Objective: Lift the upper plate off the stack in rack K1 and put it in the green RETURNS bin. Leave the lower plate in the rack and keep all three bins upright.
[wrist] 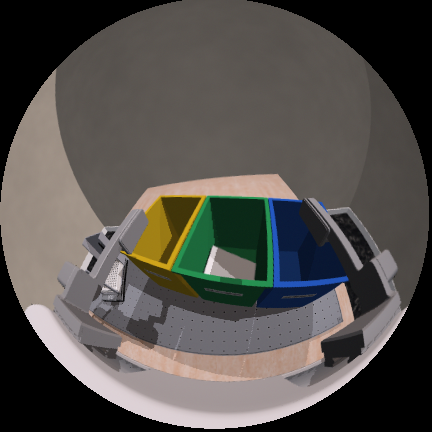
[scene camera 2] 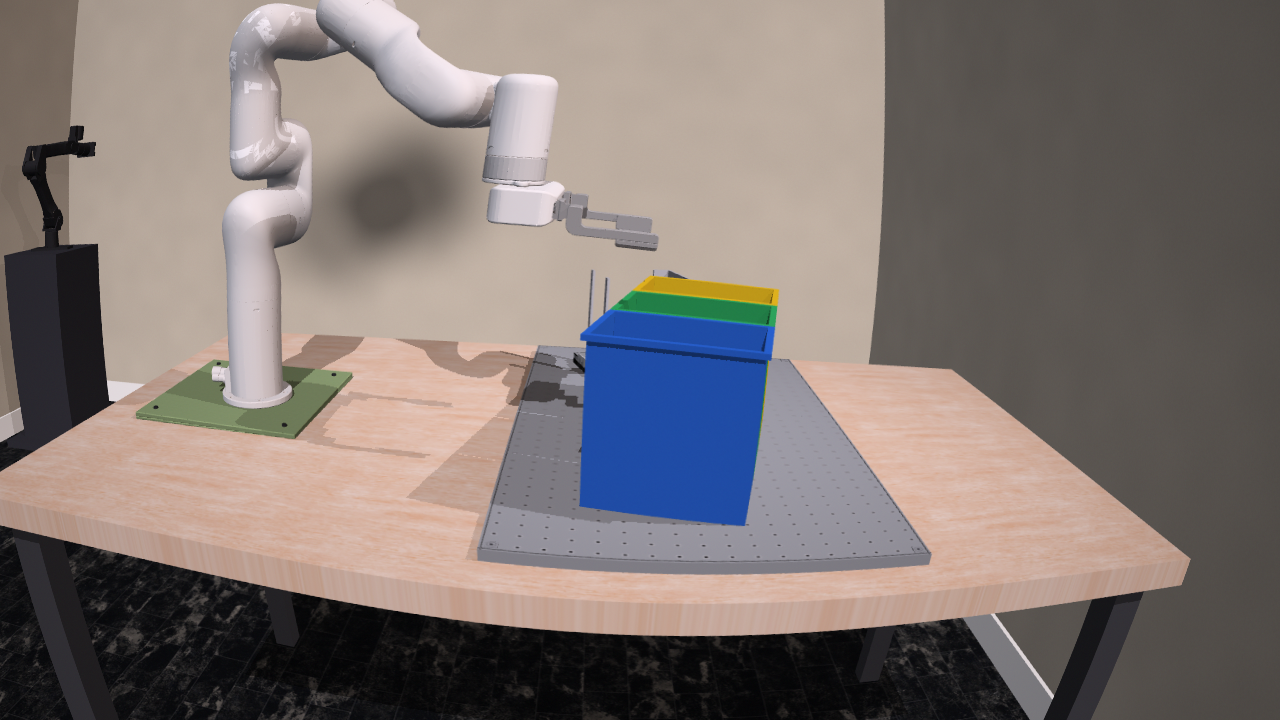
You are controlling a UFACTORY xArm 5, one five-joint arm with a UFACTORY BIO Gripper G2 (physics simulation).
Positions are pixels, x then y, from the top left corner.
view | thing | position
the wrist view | my gripper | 221, 209
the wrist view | green bin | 240, 225
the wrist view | yellow bin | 170, 217
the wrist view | blue bin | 303, 271
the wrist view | plate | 220, 262
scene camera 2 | my gripper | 654, 233
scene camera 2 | green bin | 636, 301
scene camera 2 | yellow bin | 655, 284
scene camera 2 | blue bin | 672, 406
